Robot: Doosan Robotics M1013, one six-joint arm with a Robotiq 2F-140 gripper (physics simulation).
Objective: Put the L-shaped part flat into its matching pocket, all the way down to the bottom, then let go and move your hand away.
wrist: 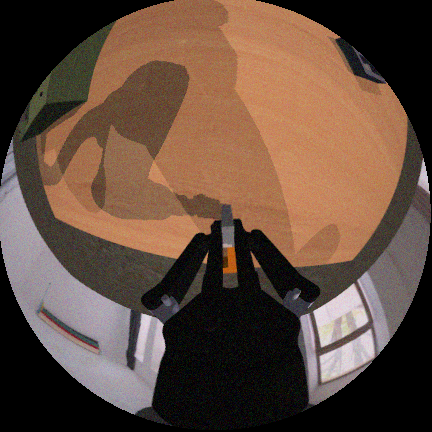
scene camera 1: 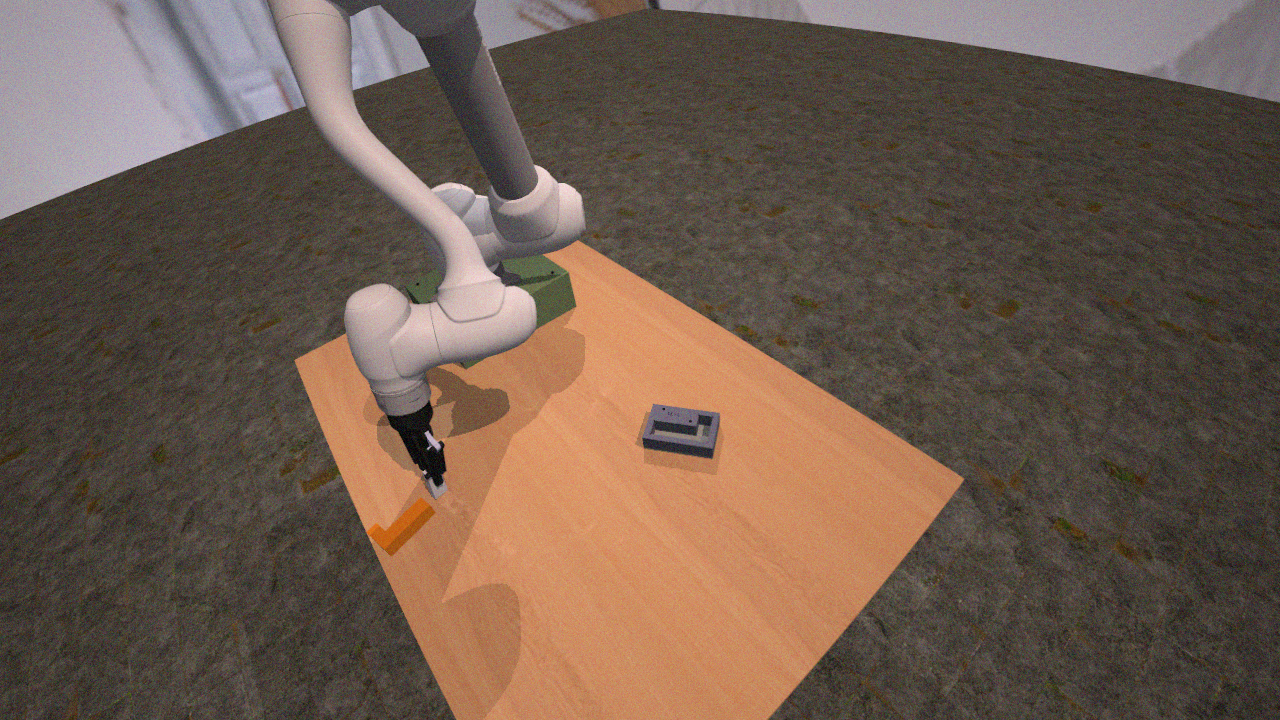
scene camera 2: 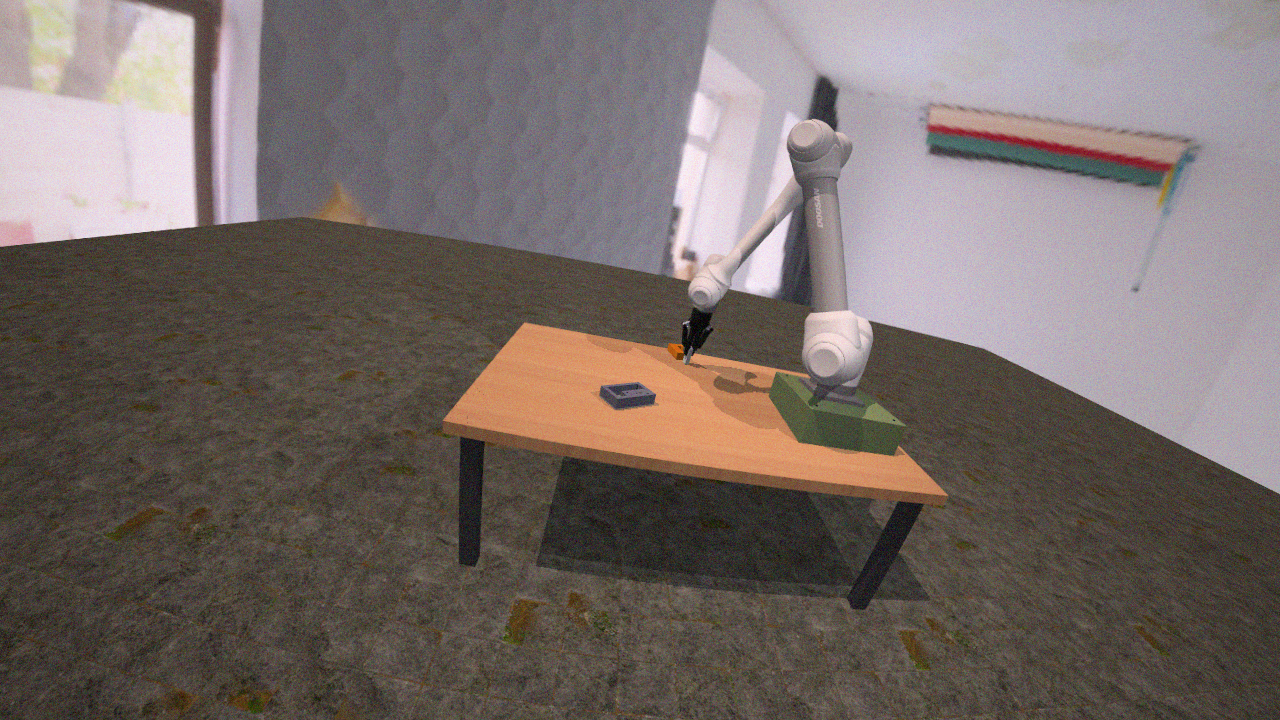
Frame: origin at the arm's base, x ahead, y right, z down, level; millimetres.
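Seen in the pictures: gripper, fingertip midpoint: (wrist: pixel 226 212) (scene camera 1: pixel 439 492) (scene camera 2: pixel 685 362); arm's base, link origin: (scene camera 2: pixel 830 393).
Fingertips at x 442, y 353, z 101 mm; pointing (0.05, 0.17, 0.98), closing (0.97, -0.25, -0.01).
Note:
Pixels of each thing's middle, then the offset from my fingertips to it. Level surfaces: height alone.
- orange L-shaped part, body centre: (wrist: pixel 227 252) (scene camera 1: pixel 401 522) (scene camera 2: pixel 679 351) dx +20, dy +86, dz -13 mm
- wooden table, surface height: dz +2 mm
- grey block with the L-shaped pocket, body centre: (scene camera 1: pixel 682 430) (scene camera 2: pixel 627 395) dx +232, dy -444, dz -16 mm
The orange L-shaped part (scene camera 1: pixel 402 526) (scene camera 2: pixel 675 350) lies flat on the wooden table (scene camera 1: pixel 663 589) near its left edge. In the wrist view a small piece of the part (wrist: pixel 230 260) shows behind the closed fingers. My gripper (scene camera 1: pixel 436 487) (scene camera 2: pixel 687 357) (wrist: pixel 226 212) is shut with nothing between the fingers. Its tips hang just above the table, right beside the upper end of the part. The grey block with the L-shaped pocket (scene camera 1: pixel 680 430) (scene camera 2: pixel 627 395) (wrist: pixel 358 60) stands near the middle of the table, far from the gripper, and its pocket is empty.
The arm stands on a green base (scene camera 1: pixel 547 290) (scene camera 2: pixel 835 417) (wrist: pixel 60 92) at the table's back corner. The table's left edge runs close to the part. Dark ground surrounds the table.

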